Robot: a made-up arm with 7 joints.
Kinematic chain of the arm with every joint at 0, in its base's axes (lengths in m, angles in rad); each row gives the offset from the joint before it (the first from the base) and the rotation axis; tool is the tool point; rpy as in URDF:
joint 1: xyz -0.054 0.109 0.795 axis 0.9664 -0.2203 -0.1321
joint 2: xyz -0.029 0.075 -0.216 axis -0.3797 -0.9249 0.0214
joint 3: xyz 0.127 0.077 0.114 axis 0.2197 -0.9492 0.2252
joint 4: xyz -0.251 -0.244 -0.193 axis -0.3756 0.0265 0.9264
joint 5: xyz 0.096 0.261 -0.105 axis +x
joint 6: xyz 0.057 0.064 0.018 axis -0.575 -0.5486 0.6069
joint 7: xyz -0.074 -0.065 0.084 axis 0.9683 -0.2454 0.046
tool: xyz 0.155 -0.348 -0.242 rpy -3.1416 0 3.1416
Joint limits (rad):
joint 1: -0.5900..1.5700
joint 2: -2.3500..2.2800
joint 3: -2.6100..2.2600
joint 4: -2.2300..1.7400
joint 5: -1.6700..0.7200
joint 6: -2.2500..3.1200
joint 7: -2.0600..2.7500
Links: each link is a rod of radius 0.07 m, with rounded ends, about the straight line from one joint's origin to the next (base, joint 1, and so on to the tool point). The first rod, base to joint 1, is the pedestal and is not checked.
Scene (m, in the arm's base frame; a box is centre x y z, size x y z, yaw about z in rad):
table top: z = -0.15
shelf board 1: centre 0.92 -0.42 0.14 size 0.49 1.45 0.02 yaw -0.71
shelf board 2: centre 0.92 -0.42 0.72 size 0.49 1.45 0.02 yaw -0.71
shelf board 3: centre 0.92 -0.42 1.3 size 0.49 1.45 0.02 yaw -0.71
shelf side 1: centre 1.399 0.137 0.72 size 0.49 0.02 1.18 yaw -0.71
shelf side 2: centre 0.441 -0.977 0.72 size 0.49 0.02 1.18 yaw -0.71
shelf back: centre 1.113 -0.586 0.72 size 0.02 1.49 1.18 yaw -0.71
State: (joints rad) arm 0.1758 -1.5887 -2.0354 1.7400 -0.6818 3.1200 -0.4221
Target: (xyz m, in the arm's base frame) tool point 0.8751 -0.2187 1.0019
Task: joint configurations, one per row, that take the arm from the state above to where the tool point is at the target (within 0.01 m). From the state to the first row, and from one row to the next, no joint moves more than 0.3 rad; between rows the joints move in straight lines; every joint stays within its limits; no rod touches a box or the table.
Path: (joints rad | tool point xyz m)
1: 0.1362 -1.6003 -1.9356 1.6831 -0.4403 3.0319 -0.4704 | 1.0675 -0.0505 0.4969
2: 0.0965 -1.6119 -1.8358 1.6262 -0.1988 2.9438 -0.5187 | 1.0112 0.0215 0.5045
3: 0.0569 -1.6236 -1.7360 1.5693 0.0427 2.8557 -0.5670 | 0.9252 0.0780 0.4956
4: 0.0173 -1.6352 -1.6362 1.5123 0.2842 2.7676 -0.6154 | 0.8148 0.1100 0.4736
5: 0.0600 -1.5369 -1.4197 1.3804 0.1872 2.8392 -0.6314 | 0.7934 0.0269 0.7462
6: 0.1028 -1.4387 -1.2032 1.2484 0.0902 2.9108 -0.6475 | 0.6682 -0.0409 1.0019
7: 0.1167 -1.4223 -1.3435 1.3417 -0.1135 2.9806 -0.6081 | 0.7451 -0.0872 1.0311
8: 0.1307 -1.4060 -1.4838 1.4349 -0.3172 3.0503 -0.5688 | 0.8157 -0.1492 1.0316
9: 0.1446 -1.3896 -1.6241 1.5282 -0.5208 3.1200 -0.5294 | 0.8751 -0.2187 1.0019

